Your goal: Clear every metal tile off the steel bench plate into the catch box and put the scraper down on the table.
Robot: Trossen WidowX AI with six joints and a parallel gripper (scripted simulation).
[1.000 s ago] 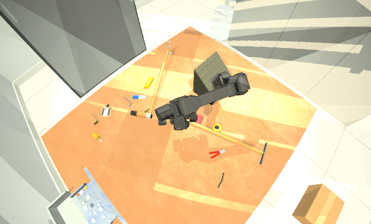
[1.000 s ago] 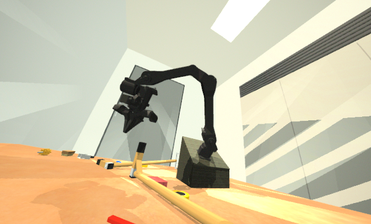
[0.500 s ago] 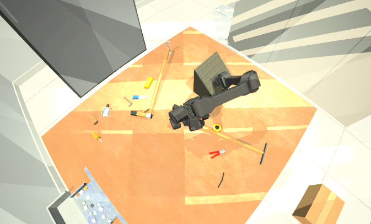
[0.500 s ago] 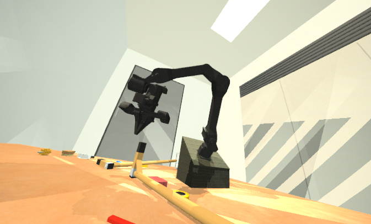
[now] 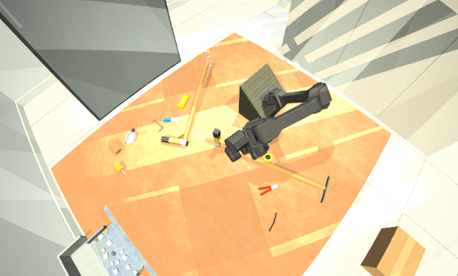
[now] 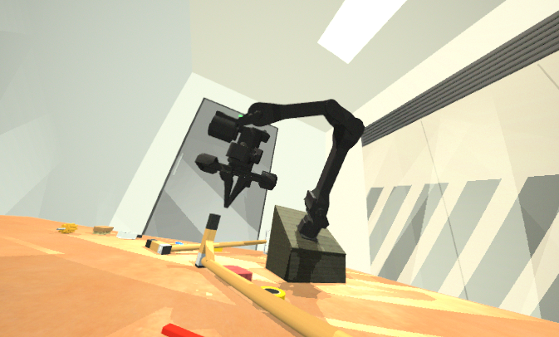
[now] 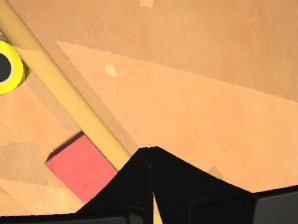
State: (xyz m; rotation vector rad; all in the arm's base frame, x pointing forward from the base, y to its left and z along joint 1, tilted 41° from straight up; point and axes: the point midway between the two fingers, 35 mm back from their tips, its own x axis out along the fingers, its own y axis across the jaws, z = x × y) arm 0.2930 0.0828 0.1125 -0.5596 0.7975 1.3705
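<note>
Right now my gripper tip is 14 cm above the yellow tape roll, 11 cm past it and 6 cm to the right of it. Round my gripper tip: red clip 17 cm to the left, 15 cm below, 1 cm behind; then red block 14 cm below, 7 cm to the right, 6 cm behind; then long scraper 9 cm to the left, 9 cm below, 9 cm behind.
</note>
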